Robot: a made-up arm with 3 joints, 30 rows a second.
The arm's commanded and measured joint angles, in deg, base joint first. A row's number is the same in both.
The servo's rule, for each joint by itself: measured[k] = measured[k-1] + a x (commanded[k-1-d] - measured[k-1]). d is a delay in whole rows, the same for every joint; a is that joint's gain. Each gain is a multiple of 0.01, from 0.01 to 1. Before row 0 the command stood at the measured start. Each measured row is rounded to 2 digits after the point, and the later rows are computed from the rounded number. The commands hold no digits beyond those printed.
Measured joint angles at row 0:
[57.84, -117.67, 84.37]
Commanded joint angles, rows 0 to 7:
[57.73, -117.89, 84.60]
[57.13, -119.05, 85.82]
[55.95, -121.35, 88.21]
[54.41, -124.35, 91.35]
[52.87, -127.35, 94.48]
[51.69, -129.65, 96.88]
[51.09, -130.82, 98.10]
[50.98, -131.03, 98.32]
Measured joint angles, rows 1 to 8:
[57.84, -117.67, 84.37]
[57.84, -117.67, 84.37]
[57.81, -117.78, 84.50]
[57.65, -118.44, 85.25]
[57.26, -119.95, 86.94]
[56.60, -122.24, 89.45]
[55.74, -124.90, 92.32]
[54.81, -127.37, 94.92]
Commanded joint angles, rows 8 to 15:
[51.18, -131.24, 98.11]
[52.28, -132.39, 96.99]
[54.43, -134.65, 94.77]
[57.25, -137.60, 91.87]
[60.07, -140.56, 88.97]
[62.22, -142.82, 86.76]
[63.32, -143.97, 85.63]
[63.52, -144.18, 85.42]
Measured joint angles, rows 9 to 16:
[53.95, -129.16, 96.73]
[53.27, -130.13, 97.64]
[52.79, -130.71, 97.91]
[52.67, -131.58, 97.39]
[53.07, -133.18, 95.90]
[54.03, -135.48, 93.60]
[55.42, -138.12, 90.96]
[56.98, -140.56, 88.57]

